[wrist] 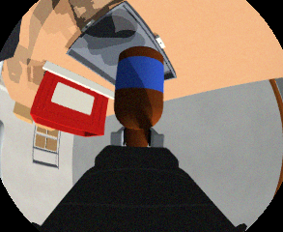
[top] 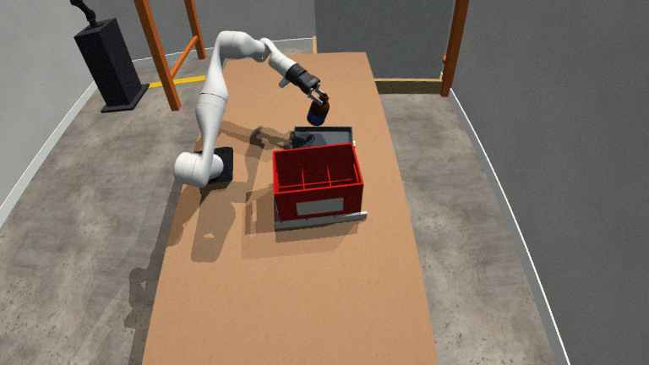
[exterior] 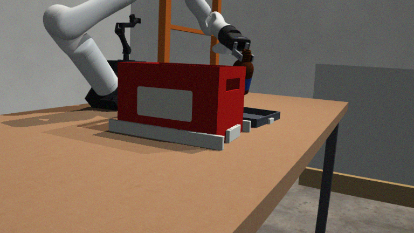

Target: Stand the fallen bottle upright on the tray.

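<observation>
Right now my hand is 10 mm past the brown bottle, 10 mm to the right of it and 50 mm above it. From my hand the other things lie so: dark grey tray: 50 mm to the right, 190 mm below; red crate: 10 mm behind, 330 mm to the right, 120 mm below.
</observation>
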